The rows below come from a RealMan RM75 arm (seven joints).
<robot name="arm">
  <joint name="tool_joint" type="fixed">
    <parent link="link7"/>
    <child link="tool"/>
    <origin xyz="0 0 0" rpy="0 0 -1.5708"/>
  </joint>
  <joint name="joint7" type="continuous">
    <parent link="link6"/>
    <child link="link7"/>
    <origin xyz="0.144 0 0" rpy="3.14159 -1.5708 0"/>
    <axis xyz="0 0 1"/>
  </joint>
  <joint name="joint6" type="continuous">
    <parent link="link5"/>
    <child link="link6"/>
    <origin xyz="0 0 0" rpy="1.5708 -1.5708 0"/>
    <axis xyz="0 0 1"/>
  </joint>
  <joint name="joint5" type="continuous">
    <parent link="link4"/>
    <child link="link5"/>
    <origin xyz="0 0.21 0" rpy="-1.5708 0 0"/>
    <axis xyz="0 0 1"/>
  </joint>
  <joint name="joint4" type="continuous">
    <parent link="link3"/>
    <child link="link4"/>
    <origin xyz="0 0 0" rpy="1.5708 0 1.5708"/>
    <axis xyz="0 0 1"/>
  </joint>
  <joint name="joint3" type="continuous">
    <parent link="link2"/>
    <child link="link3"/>
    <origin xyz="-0.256 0 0" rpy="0 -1.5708 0"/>
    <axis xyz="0 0 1"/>
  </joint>
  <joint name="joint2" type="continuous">
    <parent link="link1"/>
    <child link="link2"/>
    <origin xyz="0 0 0" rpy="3.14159 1.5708 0"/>
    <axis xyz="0 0 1"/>
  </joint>
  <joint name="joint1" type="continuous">
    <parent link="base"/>
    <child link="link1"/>
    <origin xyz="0 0 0.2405" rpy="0 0 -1.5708"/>
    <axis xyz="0 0 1"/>
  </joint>
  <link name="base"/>
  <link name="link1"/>
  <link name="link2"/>
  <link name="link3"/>
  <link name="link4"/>
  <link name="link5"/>
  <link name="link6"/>
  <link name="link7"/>
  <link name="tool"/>
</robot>
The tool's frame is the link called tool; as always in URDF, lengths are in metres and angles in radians. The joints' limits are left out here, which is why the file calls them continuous.
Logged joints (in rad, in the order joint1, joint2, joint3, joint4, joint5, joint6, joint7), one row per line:
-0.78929 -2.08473 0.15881 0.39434 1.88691 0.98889 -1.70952
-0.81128 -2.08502 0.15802 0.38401 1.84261 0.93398 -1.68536
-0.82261 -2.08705 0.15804 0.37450 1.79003 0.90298 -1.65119
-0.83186 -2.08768 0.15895 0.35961 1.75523 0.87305 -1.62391
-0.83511 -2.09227 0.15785 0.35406 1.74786 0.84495 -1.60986
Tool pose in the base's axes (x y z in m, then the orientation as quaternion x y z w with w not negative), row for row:
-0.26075 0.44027 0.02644 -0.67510 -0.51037 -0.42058 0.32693
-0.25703 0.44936 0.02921 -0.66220 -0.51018 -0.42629 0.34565
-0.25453 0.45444 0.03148 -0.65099 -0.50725 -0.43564 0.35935
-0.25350 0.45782 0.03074 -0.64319 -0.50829 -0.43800 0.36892
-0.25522 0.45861 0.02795 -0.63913 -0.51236 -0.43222 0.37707
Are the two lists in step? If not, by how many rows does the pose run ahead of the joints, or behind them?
They are in step.
